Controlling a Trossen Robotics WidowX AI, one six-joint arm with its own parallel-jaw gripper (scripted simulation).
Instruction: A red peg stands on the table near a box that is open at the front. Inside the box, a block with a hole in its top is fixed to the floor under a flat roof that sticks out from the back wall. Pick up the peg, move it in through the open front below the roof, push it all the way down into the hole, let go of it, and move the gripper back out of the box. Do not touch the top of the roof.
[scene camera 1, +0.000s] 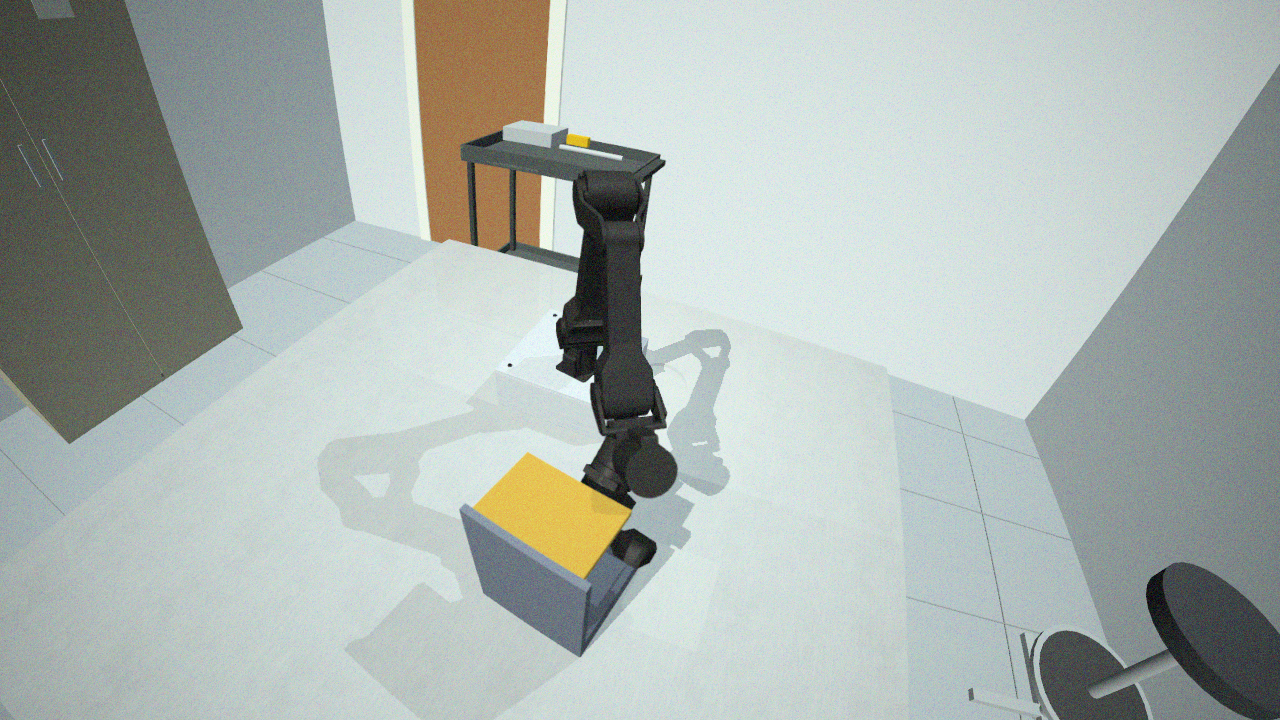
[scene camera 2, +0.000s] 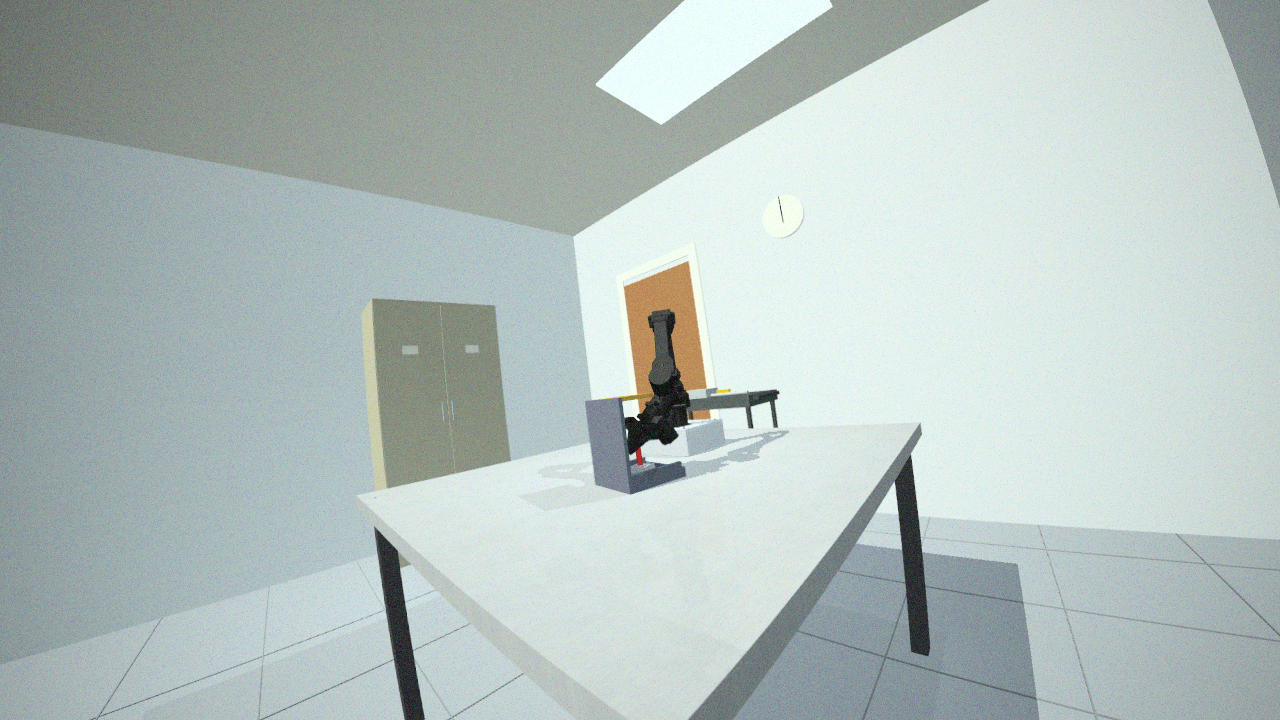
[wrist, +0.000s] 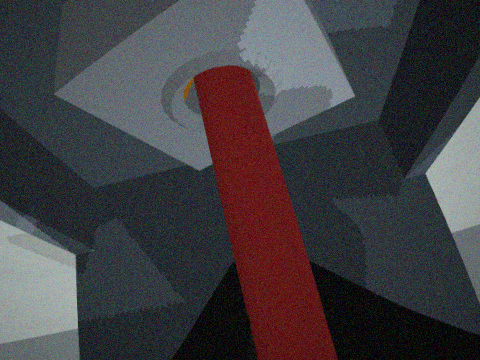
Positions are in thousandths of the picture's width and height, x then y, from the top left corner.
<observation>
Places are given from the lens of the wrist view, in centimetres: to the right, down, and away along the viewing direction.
gripper (wrist: 549, 757): 1, 2, 10
red peg (wrist: 584, 821): 1, 2, 6
</observation>
